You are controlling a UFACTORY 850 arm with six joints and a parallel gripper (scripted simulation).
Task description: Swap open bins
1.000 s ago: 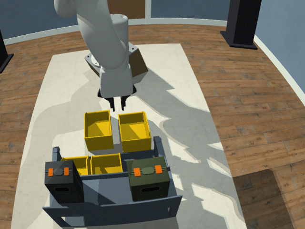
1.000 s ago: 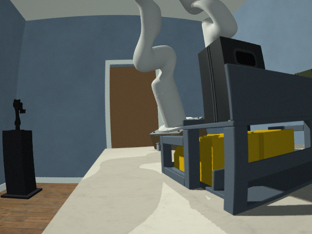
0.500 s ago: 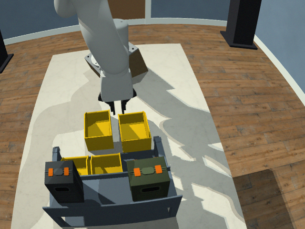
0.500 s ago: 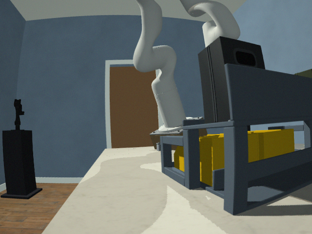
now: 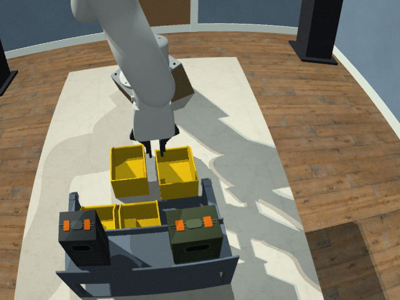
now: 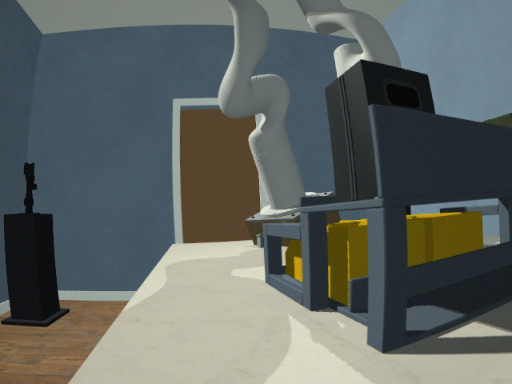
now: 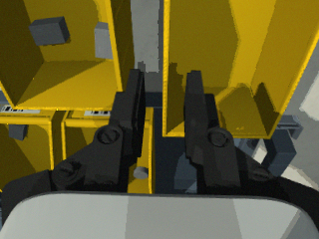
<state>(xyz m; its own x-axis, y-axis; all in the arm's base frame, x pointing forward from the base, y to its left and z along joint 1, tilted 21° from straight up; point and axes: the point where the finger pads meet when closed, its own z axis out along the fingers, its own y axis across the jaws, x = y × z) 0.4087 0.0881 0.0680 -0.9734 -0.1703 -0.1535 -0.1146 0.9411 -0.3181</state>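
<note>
Right now my hand is 100 mm short of the shelf lip, 50 mm to the left of it and 120 mm above it. The rest, counted from my hand: dark grey case (300 mm ahead, 150 mm to the right, 40 mm above); green case (280 mm ahead, 80 mm to the left, 20 mm above).
</note>
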